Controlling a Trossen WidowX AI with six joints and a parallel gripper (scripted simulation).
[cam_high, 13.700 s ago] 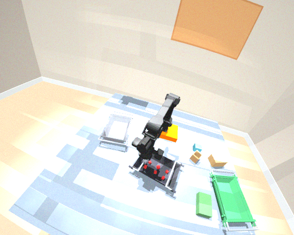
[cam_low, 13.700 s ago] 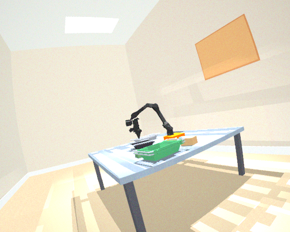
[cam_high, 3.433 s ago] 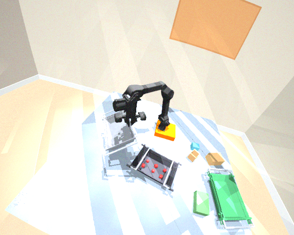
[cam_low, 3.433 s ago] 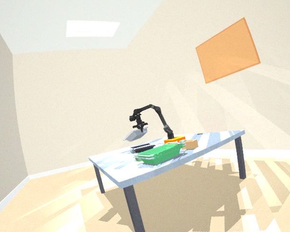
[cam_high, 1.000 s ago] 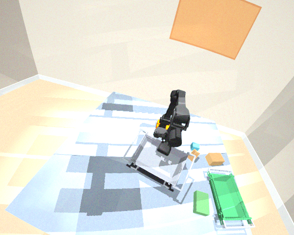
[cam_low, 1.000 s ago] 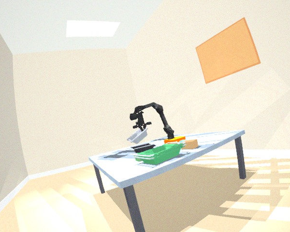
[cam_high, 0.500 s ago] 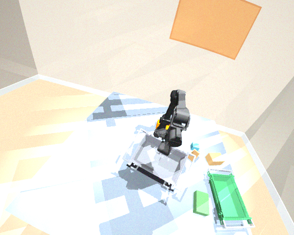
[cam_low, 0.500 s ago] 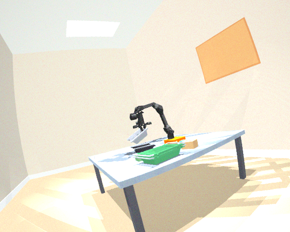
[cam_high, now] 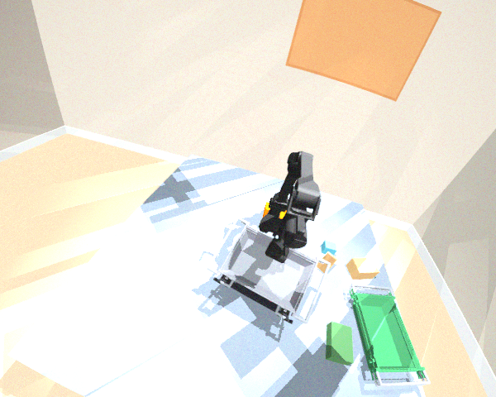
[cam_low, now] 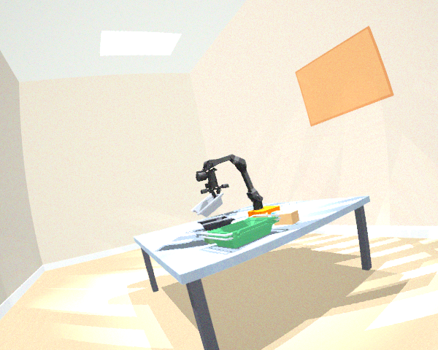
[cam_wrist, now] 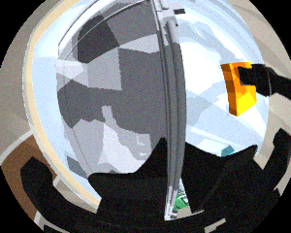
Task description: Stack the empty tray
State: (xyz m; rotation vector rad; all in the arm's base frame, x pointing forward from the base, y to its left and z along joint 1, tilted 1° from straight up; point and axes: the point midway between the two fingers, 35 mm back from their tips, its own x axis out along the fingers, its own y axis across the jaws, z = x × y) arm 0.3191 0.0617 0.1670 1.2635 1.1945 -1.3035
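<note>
Now: the clear tray 80 mm ahead of my gripper tip and 10 mm to the right of it. From my gripper tip the other things lie so: green block 150 mm ahead, 330 mm to the left, 160 mm below; tan wedge 220 mm behind, 430 mm to the left, 150 mm below; cyan block 280 mm behind, 250 mm to the left, 160 mm below.
</note>
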